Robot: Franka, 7 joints.
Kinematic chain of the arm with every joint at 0, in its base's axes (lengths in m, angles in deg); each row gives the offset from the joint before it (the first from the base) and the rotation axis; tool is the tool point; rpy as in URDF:
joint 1: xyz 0 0 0.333 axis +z
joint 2: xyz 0 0 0 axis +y
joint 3: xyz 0 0 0.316 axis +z
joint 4: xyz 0.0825 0 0 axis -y
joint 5: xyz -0.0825 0 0.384 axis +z
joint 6: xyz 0 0 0 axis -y
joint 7: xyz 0.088 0 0 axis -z
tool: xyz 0 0 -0.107 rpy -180 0 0
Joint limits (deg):
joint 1: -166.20..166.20
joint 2: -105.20..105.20
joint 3: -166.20..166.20
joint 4: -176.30..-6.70
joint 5: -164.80..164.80
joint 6: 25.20..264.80
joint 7: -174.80..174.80
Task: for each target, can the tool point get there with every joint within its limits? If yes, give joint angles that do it. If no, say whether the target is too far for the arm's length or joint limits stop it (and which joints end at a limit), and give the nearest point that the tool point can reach.
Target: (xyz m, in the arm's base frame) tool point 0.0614 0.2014 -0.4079
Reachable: no: joint limits stop it (at a limit: joint 2) | nearest point 0.0633 0.2076 -0.3566 | short by 0.052 m
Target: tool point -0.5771 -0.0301 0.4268
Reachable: yes | joints 62.58 -8.41 122.37 -116.48 128.71 158.95 -11.61
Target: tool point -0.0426 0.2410 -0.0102
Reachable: yes | joints 80.15 46.56 21.82 -147.48 100.66 173.60 124.87
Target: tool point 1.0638 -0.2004 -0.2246
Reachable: no: too far | nearest point 0.7495 -0.1412 -0.0598 | short by 0.360 m
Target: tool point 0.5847 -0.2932 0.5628
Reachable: yes | joints -49.49 55.89 59.54 -25.65 0.61 45.86 -130.73
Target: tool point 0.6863 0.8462 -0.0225
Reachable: no: too far | nearest point 0.5137 0.6334 0.0669 | short by 0.288 m
